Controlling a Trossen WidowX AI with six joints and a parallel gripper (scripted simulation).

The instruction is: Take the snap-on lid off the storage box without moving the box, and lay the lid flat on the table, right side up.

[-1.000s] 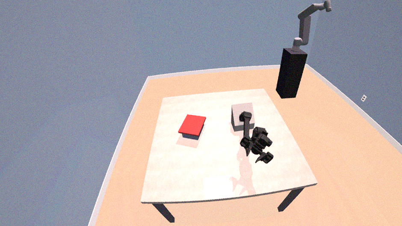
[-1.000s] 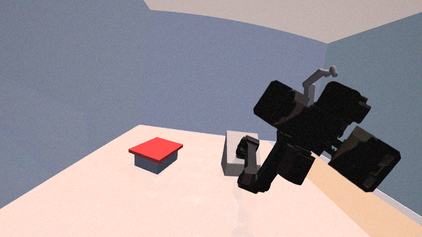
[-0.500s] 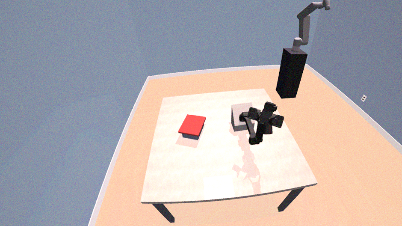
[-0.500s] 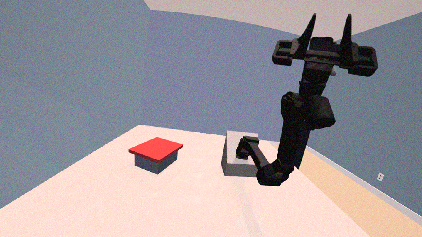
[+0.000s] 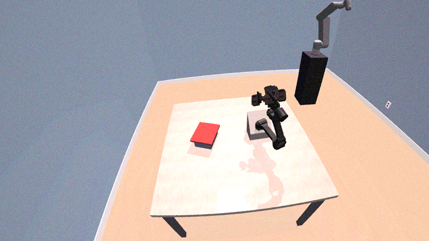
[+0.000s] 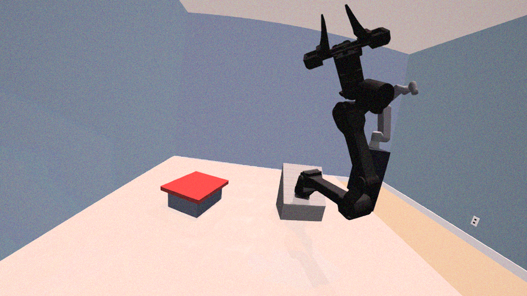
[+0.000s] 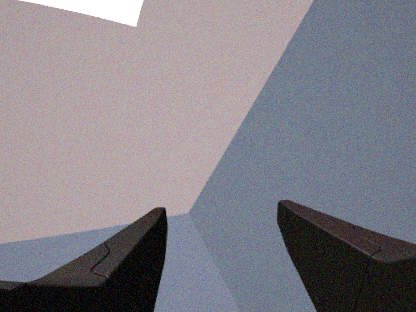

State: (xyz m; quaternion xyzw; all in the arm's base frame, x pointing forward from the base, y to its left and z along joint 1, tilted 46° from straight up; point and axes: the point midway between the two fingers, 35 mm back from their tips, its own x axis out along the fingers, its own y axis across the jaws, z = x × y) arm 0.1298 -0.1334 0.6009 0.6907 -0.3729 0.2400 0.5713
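Now: gripper tip 36 cm short of the red lid, 35 cm to the left of it and 58 cm above it. From my gripper tip the other things lie so: storage box (36 cm ahead, 35 cm to the right, 63 cm below).
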